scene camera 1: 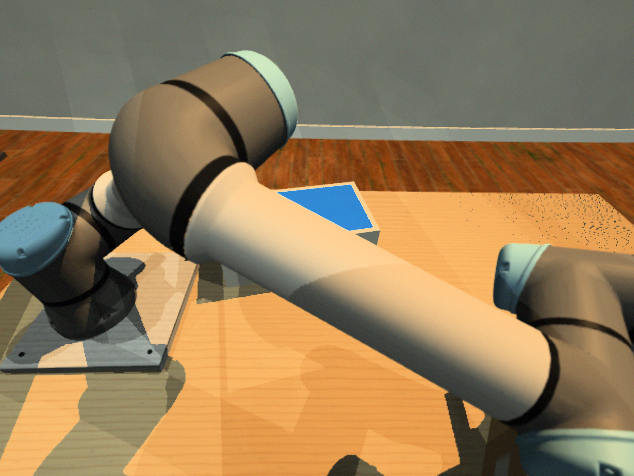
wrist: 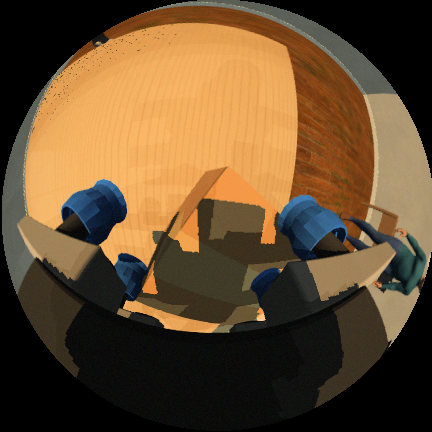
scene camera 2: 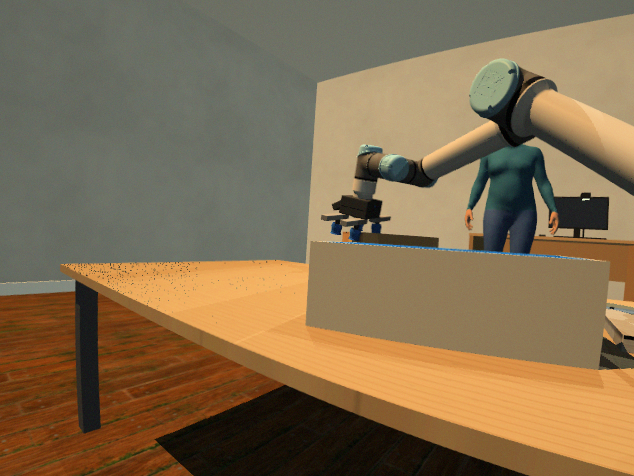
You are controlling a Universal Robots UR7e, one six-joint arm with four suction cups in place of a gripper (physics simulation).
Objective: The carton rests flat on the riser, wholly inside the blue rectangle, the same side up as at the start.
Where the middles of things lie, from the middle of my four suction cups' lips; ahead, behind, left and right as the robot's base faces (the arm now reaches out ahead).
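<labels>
Carton [scene camera 2: 377, 238]: my suction cup 9 cm past it, 9 cm to the left of it, 8 cm above it. Riser [scene camera 2: 550, 309]: 39 cm behind my suction cup, 49 cm to the left of it, 9 cm below it.
</labels>
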